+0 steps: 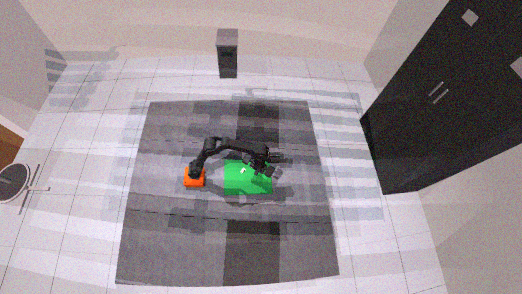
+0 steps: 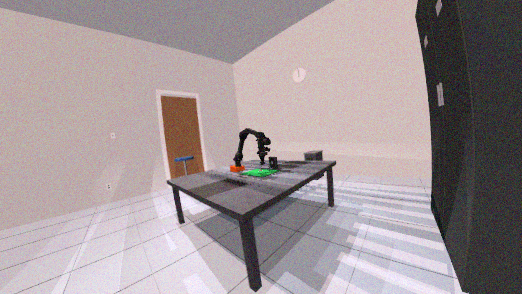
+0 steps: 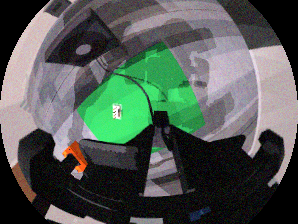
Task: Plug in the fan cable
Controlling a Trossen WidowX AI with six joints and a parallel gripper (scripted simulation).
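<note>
Right now my gripper tip is 60 mm past the green board and 120 mm above it. Also, from my gripper tip: white fan header (80 mm behind, 30 mm to the left, 90 mm below); fan plug (10 mm to the right, 10 mm below); black square fan (70 mm behind, 180 mm to the left, 40 mm below).
</note>
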